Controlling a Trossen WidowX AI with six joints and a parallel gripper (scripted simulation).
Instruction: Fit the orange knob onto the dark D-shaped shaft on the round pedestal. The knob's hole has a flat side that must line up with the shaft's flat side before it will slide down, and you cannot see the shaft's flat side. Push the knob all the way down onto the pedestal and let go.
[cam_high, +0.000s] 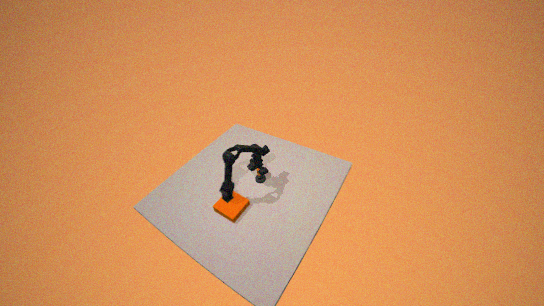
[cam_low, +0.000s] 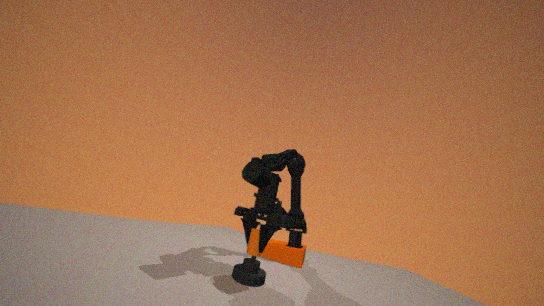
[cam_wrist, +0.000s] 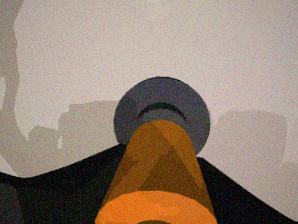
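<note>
Right now my gripper tip is 2 cm below the orange knob. Also, from my gripper tip: round pedestal 4 cm below.
</note>
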